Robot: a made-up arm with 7 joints. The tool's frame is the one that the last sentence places.
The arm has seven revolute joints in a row. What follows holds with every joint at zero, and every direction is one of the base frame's.
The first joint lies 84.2 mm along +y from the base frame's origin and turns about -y.
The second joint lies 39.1 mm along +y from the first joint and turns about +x.
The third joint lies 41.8 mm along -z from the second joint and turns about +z.
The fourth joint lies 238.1 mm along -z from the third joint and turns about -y.
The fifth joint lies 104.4 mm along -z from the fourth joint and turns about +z.
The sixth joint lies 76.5 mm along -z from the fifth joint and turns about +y.
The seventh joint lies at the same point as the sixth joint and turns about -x.
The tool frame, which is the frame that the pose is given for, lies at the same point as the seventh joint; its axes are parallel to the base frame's.
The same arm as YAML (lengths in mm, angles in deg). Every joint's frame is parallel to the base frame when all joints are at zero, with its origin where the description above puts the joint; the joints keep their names.
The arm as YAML. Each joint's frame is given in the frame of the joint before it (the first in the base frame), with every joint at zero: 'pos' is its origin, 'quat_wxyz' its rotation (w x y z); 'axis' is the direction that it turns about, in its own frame. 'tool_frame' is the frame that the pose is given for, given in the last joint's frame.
length_unit: mm
angle_unit: deg
joints:
  - joint: joint 1
    pos: [0.0, 84.2, 0.0]
    quat_wxyz: [1.0, 0.0, 0.0, 0.0]
    axis: "-y"
  - joint: joint 2
    pos: [0.0, 39.1, 0.0]
    quat_wxyz: [1.0, 0.0, 0.0, 0.0]
    axis: "+x"
  - joint: joint 3
    pos: [0.0, 0.0, -41.8]
    quat_wxyz: [1.0, 0.0, 0.0, 0.0]
    axis: "+z"
  - joint: joint 4
    pos: [0.0, 0.0, -238.1]
    quat_wxyz: [1.0, 0.0, 0.0, 0.0]
    axis: "-y"
  - joint: joint 5
    pos: [0.0, 0.0, -104.4]
    quat_wxyz: [1.0, 0.0, 0.0, 0.0]
    axis: "+z"
  - joint: joint 6
    pos: [0.0, 0.0, -76.5]
    quat_wxyz: [1.0, 0.0, 0.0, 0.0]
    axis: "+y"
  - joint: joint 7
    pos: [0.0, 0.0, 0.0]
    quat_wxyz: [1.0, 0.0, 0.0, 0.0]
    axis: "-x"
tool_frame:
  pos: [0.0, 0.0, 0.0]
  quat_wxyz: [1.0, 0.0, 0.0, 0.0]

